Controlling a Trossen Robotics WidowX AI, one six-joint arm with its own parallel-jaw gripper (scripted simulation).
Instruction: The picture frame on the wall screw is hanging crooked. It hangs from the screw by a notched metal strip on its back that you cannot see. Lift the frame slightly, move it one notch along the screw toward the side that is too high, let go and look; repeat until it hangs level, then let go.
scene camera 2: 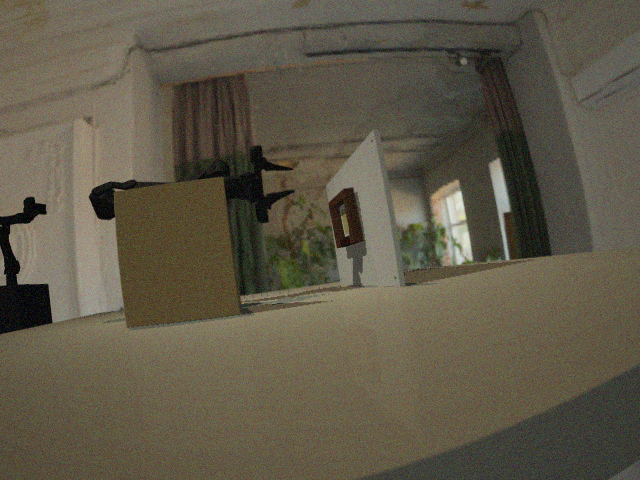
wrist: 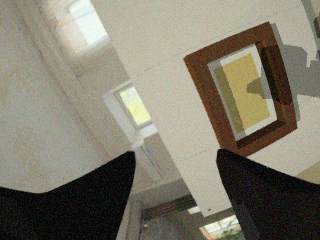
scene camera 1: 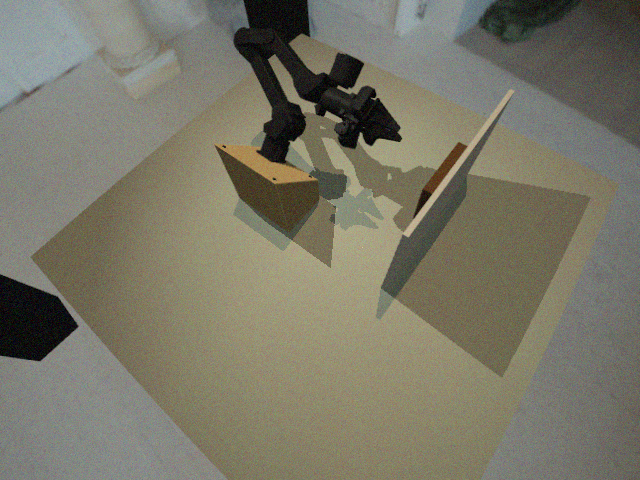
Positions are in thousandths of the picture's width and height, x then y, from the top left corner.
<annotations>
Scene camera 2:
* my gripper: 459, 376
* brown picture frame: 537, 434
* white wall panel: 588, 545
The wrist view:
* my gripper: 552, 656
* brown picture frame: 755, 335
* white wall panel: 473, 198
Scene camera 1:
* my gripper: 626, 282
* brown picture frame: 710, 324
</annotations>
